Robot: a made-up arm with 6 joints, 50 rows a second.
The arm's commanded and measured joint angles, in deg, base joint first. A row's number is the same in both.
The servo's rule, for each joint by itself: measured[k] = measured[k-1] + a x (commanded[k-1-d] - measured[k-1]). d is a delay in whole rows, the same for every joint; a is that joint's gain. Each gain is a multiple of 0.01, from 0.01 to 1. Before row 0 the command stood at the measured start. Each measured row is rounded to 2 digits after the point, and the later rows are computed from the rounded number. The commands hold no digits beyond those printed.
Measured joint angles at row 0: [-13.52 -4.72 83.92 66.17 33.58 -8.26]
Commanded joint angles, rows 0 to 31: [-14.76 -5.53 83.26 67.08 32.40 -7.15]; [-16.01 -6.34 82.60 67.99 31.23 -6.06]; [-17.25 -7.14 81.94 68.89 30.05 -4.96]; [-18.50 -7.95 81.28 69.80 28.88 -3.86]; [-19.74 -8.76 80.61 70.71 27.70 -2.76]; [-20.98 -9.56 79.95 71.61 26.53 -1.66]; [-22.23 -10.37 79.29 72.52 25.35 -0.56]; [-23.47 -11.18 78.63 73.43 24.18 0.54]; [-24.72 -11.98 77.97 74.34 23.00 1.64]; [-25.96 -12.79 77.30 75.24 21.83 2.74]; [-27.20 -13.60 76.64 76.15 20.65 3.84]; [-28.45 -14.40 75.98 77.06 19.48 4.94]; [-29.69 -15.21 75.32 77.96 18.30 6.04]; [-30.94 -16.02 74.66 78.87 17.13 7.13]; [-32.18 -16.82 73.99 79.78 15.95 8.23]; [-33.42 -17.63 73.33 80.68 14.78 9.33]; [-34.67 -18.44 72.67 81.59 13.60 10.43]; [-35.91 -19.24 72.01 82.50 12.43 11.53]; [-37.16 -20.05 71.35 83.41 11.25 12.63]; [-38.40 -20.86 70.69 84.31 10.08 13.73]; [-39.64 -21.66 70.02 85.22 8.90 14.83]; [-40.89 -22.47 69.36 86.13 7.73 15.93]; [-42.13 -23.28 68.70 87.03 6.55 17.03]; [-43.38 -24.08 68.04 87.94 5.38 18.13]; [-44.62 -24.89 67.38 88.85 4.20 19.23]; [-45.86 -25.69 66.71 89.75 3.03 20.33]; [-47.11 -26.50 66.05 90.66 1.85 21.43]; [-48.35 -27.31 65.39 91.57 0.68 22.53]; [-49.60 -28.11 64.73 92.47 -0.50 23.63]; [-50.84 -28.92 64.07 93.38 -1.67 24.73]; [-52.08 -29.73 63.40 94.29 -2.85 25.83]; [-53.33 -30.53 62.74 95.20 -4.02 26.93]
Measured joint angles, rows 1 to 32: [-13.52 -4.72 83.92 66.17 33.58 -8.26]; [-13.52 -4.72 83.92 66.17 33.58 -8.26]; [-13.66 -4.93 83.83 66.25 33.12 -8.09]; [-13.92 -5.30 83.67 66.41 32.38 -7.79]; [-14.29 -5.78 83.45 66.63 31.47 -7.37]; [-14.75 -6.34 83.17 66.92 30.46 -6.84]; [-15.30 -6.97 82.84 67.26 29.38 -6.23]; [-15.92 -7.64 82.46 67.65 28.27 -5.54]; [-16.61 -8.35 82.05 68.09 27.13 -4.79]; [-17.36 -9.09 81.61 68.57 25.98 -3.99]; [-18.17 -9.84 81.14 69.09 24.82 -3.15]; [-19.03 -10.61 80.64 69.64 23.65 -2.27]; [-19.93 -11.39 80.12 70.23 22.48 -1.35]; [-20.87 -12.17 79.58 70.84 21.31 -0.41]; [-21.84 -12.96 79.03 71.48 20.14 0.56]; [-22.84 -13.76 78.46 72.15 18.97 1.55]; [-23.87 -14.56 77.88 72.84 17.79 2.55]; [-24.92 -15.36 77.29 73.55 16.62 3.57]; [-25.99 -16.16 76.69 74.27 15.44 4.60]; [-27.08 -16.96 76.08 75.01 14.27 5.64]; [-28.19 -17.76 75.47 75.77 13.09 6.69]; [-29.31 -18.57 74.85 76.54 11.92 7.75]; [-30.45 -19.37 74.22 77.32 10.74 8.81]; [-31.60 -20.18 73.59 78.11 9.57 9.88]; [-32.76 -20.99 72.95 78.91 8.39 10.95]; [-33.93 -21.79 72.31 79.72 7.22 12.03]; [-35.11 -22.60 71.67 80.54 6.04 13.11]; [-36.29 -23.40 71.03 81.37 4.87 14.19]; [-37.48 -24.21 70.38 82.21 3.69 15.28]; [-38.68 -25.02 69.73 83.05 2.52 16.37]; [-39.88 -25.82 69.08 83.90 1.34 17.46]; [-41.09 -26.63 68.43 84.75 0.17 18.55]
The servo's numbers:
d 2
a 0.11 0.26 0.13 0.09 0.39 0.15

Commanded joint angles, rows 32 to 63: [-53.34 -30.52 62.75 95.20 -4.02 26.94]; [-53.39 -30.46 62.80 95.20 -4.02 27.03]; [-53.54 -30.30 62.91 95.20 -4.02 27.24]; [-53.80 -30.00 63.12 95.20 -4.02 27.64]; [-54.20 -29.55 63.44 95.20 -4.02 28.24]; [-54.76 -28.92 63.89 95.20 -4.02 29.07]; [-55.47 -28.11 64.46 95.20 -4.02 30.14]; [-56.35 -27.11 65.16 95.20 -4.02 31.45]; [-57.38 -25.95 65.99 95.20 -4.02 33.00]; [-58.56 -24.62 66.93 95.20 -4.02 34.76]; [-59.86 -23.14 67.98 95.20 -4.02 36.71]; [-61.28 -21.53 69.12 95.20 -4.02 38.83]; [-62.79 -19.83 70.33 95.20 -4.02 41.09]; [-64.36 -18.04 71.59 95.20 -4.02 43.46]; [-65.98 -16.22 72.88 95.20 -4.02 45.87]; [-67.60 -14.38 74.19 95.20 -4.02 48.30]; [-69.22 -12.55 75.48 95.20 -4.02 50.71]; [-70.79 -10.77 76.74 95.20 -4.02 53.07]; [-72.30 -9.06 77.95 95.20 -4.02 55.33]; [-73.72 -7.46 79.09 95.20 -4.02 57.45]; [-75.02 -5.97 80.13 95.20 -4.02 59.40]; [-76.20 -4.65 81.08 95.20 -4.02 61.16]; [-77.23 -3.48 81.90 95.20 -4.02 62.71]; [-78.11 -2.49 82.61 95.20 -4.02 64.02]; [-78.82 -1.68 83.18 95.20 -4.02 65.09]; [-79.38 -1.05 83.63 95.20 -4.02 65.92]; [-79.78 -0.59 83.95 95.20 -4.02 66.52]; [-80.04 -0.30 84.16 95.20 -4.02 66.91]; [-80.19 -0.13 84.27 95.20 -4.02 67.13]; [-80.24 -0.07 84.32 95.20 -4.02 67.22]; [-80.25 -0.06 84.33 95.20 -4.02 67.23]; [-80.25 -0.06 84.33 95.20 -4.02 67.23]
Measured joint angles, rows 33 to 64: [-42.30 -27.44 67.78 85.61 -1.01 19.64]; [-43.51 -28.24 67.12 86.47 -2.18 20.73]; [-44.59 -28.83 66.55 87.26 -2.90 21.66]; [-45.56 -29.25 66.06 87.97 -3.34 22.47]; [-46.44 -29.52 65.65 88.62 -3.61 23.19]; [-47.25 -29.64 65.32 89.21 -3.77 23.86]; [-48.01 -29.62 65.08 89.75 -3.87 24.52]; [-48.75 -29.44 64.93 90.24 -3.93 25.20]; [-49.49 -29.09 64.87 90.69 -3.97 25.94]; [-50.24 -28.58 64.91 91.10 -3.99 26.77]; [-51.03 -27.90 65.05 91.47 -4.00 27.70]; [-51.86 -27.05 65.29 91.81 -4.01 28.76]; [-52.74 -26.03 65.64 92.12 -4.01 29.95]; [-53.68 -24.86 66.09 92.40 -4.01 31.28]; [-54.68 -23.55 66.64 92.65 -4.01 32.75]; [-55.74 -22.12 67.28 92.88 -4.01 34.36]; [-56.87 -20.59 68.01 93.09 -4.01 36.09]; [-58.05 -18.98 68.81 93.28 -4.01 37.92]; [-59.28 -17.31 69.68 93.45 -4.01 39.84]; [-60.55 -15.61 70.60 93.61 -4.01 41.82]; [-61.84 -13.91 71.56 93.75 -4.01 43.85]; [-63.15 -12.23 72.54 93.88 -4.01 45.89]; [-64.46 -10.60 73.53 94.00 -4.01 47.92]; [-65.75 -9.05 74.51 94.11 -4.01 49.91]; [-67.01 -7.60 75.47 94.21 -4.01 51.83]; [-68.23 -6.27 76.40 94.30 -4.01 53.66]; [-69.39 -5.08 77.28 94.38 -4.01 55.37]; [-70.49 -4.03 78.11 94.45 -4.01 56.95]; [-71.51 -3.14 78.87 94.52 -4.01 58.39]; [-72.45 -2.40 79.56 94.58 -4.01 59.67]; [-73.30 -1.81 80.17 94.64 -4.01 60.79]; [-74.06 -1.36 80.71 94.69 -4.01 61.75]
